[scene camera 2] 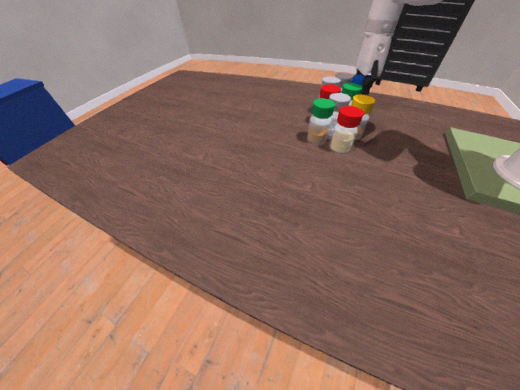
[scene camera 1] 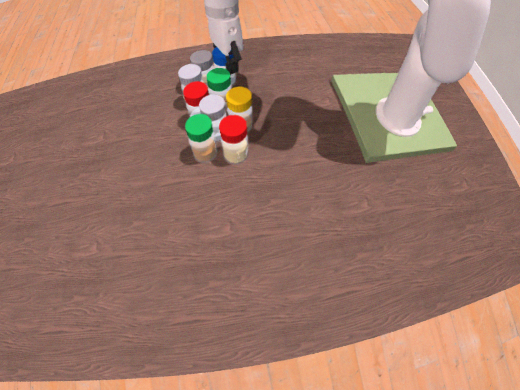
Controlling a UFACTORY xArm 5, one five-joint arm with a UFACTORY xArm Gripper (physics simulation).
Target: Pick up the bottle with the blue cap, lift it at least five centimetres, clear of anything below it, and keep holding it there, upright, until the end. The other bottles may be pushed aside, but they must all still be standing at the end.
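Frame: origin at the arm's base, x up, y ahead, z left, level; millimetres.
Where they show: gripper, fingertip midpoint: (scene camera 1: 226,66); arm's base, link origin: (scene camera 1: 398,117).
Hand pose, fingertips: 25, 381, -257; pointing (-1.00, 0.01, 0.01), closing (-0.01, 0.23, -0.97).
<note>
Things, the pixels of their top centre, and the offset from my fingertips, as dx, dy, dz. Level surfaces: height alone.
- bottle with the blue cap, top centre: (scene camera 1: 223,51) (scene camera 2: 362,77) +54, +6, +2
- grey-capped bottle, top centre: (scene camera 1: 200,56) (scene camera 2: 343,75) +54, +62, +2
- green-capped bottle, top centre: (scene camera 1: 218,75) (scene camera 2: 352,86) +54, +36, +87
- yellow-capped bottle, top centre: (scene camera 1: 238,95) (scene camera 2: 364,99) +54, +8, +165
- green cap, top centre: (scene camera 1: 198,124) (scene camera 2: 324,103) +54, +105, +217
- dark table, surface height: dx -51
The bottle with the blue cap (scene camera 1: 221,56) (scene camera 2: 358,79) stands upright at the back right of a tight group of bottles. Its body is mostly hidden by the green-capped bottle in front and by a black finger. My gripper (scene camera 1: 225,60) (scene camera 2: 363,83) points down over it and is shut on this bottle near its cap. The far finger is largely hidden. Close by stand a grey-capped bottle (scene camera 1: 201,60) (scene camera 2: 343,77), a green-capped bottle (scene camera 1: 219,80) (scene camera 2: 352,91) and a yellow-capped bottle (scene camera 1: 239,100) (scene camera 2: 363,104). The bottles in view are upright.
More bottles stand toward the front: red caps (scene camera 1: 195,94) (scene camera 2: 350,116), pale caps (scene camera 1: 190,75) (scene camera 2: 339,101) and a green cap (scene camera 1: 199,128) (scene camera 2: 323,108). The arm's base is on a green board (scene camera 1: 345,100) (scene camera 2: 462,165) to the right. The dark table (scene camera 1: 250,250) (scene camera 2: 225,200) extends in front.
</note>
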